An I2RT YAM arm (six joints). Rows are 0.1 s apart.
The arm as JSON. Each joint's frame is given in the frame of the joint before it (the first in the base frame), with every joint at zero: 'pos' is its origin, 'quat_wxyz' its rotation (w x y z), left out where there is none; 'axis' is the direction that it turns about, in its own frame. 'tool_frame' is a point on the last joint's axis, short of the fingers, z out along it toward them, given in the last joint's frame.
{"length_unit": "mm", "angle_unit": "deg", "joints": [
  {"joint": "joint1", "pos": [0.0, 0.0, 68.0], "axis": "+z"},
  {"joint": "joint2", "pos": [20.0, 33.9, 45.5], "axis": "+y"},
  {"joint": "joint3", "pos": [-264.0, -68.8, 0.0], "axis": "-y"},
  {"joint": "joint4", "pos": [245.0, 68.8, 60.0], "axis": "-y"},
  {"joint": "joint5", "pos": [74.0, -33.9, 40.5], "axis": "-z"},
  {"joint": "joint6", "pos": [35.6, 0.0, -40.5], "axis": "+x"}
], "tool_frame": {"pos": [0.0, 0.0, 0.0], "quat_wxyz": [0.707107, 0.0, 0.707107, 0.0]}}
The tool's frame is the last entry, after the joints.
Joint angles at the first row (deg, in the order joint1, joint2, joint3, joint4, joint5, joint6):
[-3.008, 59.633, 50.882, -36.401, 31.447, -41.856]
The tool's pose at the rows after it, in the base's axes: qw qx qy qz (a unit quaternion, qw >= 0); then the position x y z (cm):
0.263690, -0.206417, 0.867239, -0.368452, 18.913, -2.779, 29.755
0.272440, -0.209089, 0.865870, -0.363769, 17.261, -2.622, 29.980
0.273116, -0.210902, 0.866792, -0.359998, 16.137, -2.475, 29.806
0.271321, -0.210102, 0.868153, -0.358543, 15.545, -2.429, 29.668
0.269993, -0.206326, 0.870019, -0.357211, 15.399, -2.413, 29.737
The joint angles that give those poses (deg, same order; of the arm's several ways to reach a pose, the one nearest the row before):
[-3.048, 53.946, 49.739, -38.581, 29.806, -43.092]
[-2.988, 49.786, 48.663, -40.958, 28.869, -43.190]
[-2.730, 47.056, 47.577, -42.880, 28.589, -42.917]
[-2.657, 45.687, 47.025, -44.076, 28.631, -42.608]
[-2.589, 45.532, 47.264, -44.854, 28.800, -41.975]

